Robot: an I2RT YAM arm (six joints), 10 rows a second.
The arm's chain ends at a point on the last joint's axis. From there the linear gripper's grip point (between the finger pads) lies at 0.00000 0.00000 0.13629 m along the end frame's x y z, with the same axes.
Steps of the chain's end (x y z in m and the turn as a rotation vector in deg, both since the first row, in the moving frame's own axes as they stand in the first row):
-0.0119, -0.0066, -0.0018, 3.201, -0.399, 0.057
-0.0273, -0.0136, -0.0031, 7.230, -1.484, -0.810
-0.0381, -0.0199, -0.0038, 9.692, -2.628, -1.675
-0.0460, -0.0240, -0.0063, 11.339, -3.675, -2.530
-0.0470, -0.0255, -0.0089, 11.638, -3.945, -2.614
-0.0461, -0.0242, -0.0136, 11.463, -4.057, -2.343
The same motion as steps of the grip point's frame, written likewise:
-0.0128, -0.0142, -0.0020, 3.201, -0.399, 0.057
-0.0309, -0.0307, -0.0042, 7.230, -1.484, -0.810
-0.0447, -0.0427, -0.0059, 9.692, -2.628, -1.675
-0.0553, -0.0506, -0.0092, 11.339, -3.675, -2.530
-0.0569, -0.0527, -0.0120, 11.638, -3.945, -2.614
-0.0562, -0.0511, -0.0167, 11.463, -4.057, -2.343

